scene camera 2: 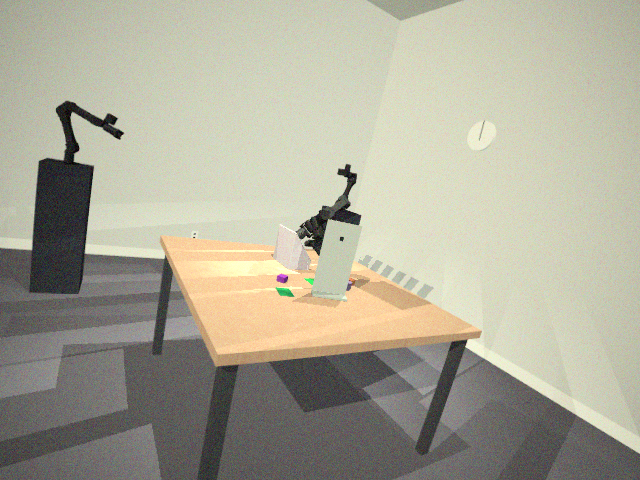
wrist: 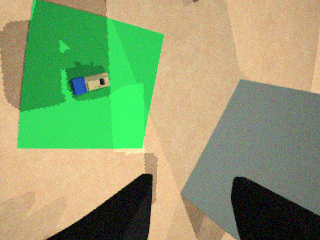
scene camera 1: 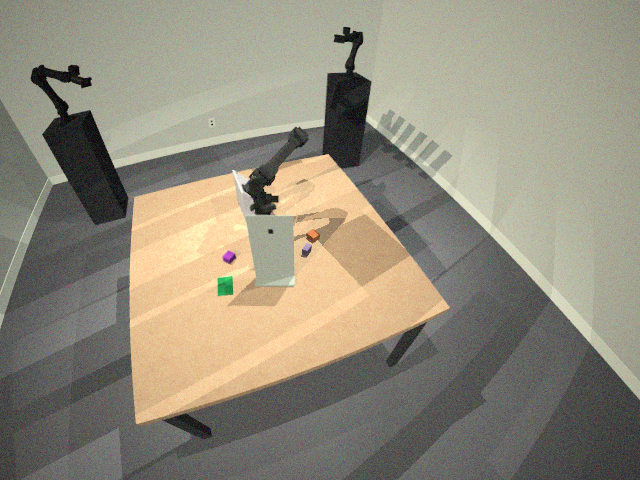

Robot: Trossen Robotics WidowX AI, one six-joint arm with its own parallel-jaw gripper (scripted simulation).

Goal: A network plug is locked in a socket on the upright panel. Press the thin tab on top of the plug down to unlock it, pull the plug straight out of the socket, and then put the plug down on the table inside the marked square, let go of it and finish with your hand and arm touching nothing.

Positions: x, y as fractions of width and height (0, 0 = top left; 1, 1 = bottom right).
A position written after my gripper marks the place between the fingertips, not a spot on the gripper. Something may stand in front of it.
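Note:
There is my gripper (wrist: 0.60, 0.78), visible to me in the wrist view. The same view gives me a grey panel (wrist: 0.82, 0.56), and I can see that panel from the scene cameras as well, in scene camera 1 (scene camera 1: 0.42, 0.49) and in scene camera 2 (scene camera 2: 0.53, 0.50).

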